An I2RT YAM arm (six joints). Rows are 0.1 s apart.
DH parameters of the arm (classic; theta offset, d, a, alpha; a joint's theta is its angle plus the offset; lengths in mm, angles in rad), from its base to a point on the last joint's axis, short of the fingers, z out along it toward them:
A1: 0 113.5 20 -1.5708
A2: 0 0 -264 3.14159
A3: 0.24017 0 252.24 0
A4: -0.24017 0 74 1.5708
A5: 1.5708 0 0 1.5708
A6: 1.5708 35.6 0 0
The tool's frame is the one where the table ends.
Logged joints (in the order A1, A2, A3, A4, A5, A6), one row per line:
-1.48, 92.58, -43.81, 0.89, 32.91, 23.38
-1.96, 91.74, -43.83, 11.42, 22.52, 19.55
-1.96, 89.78, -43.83, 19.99, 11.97, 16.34
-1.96, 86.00, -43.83, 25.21, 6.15, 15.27
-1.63, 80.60, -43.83, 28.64, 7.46, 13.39
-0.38, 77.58, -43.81, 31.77, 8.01, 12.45
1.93, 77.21, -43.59, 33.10, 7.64, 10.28
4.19, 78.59, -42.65, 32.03, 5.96, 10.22
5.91, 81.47, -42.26, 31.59, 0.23, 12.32
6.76, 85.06, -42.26, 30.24, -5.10, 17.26
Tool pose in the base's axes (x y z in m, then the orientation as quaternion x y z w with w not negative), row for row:
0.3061, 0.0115, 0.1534, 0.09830, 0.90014, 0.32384, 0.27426
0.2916, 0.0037, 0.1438, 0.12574, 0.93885, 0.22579, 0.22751
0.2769, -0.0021, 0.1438, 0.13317, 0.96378, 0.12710, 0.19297
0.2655, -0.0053, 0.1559, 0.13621, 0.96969, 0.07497, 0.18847
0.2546, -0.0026, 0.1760, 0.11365, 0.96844, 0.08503, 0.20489
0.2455, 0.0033, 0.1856, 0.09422, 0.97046, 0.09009, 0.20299
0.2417, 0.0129, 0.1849, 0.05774, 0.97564, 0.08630, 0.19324
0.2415, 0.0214, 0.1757, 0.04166, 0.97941, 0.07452, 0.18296
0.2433, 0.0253, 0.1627, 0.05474, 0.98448, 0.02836, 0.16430
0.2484, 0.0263, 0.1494, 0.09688, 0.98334, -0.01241, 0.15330
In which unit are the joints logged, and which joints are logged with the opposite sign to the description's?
The joints are logged in degrees. Opposite sign: A3, A4, A5.
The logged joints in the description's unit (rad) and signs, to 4 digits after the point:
-0.0258, 1.6158, 0.7646, -0.0155, -0.5744, 0.4081
-0.0342, 1.6012, 0.7650, -0.1993, -0.3930, 0.3412
-0.0342, 1.5670, 0.7650, -0.3489, -0.2089, 0.2852
-0.0342, 1.5010, 0.7650, -0.4400, -0.1073, 0.2665
-0.0284, 1.4067, 0.7650, -0.4999, -0.1302, 0.2337
-0.0066, 1.3540, 0.7646, -0.5545, -0.1398, 0.2173
0.0337, 1.3476, 0.7608, -0.5777, -0.1333, 0.1794
0.0731, 1.3717, 0.7444, -0.5590, -0.1040, 0.1784
0.1031, 1.4219, 0.7376, -0.5513, -0.0040, 0.2150
0.1180, 1.4846, 0.7376, -0.5278, 0.0890, 0.3012

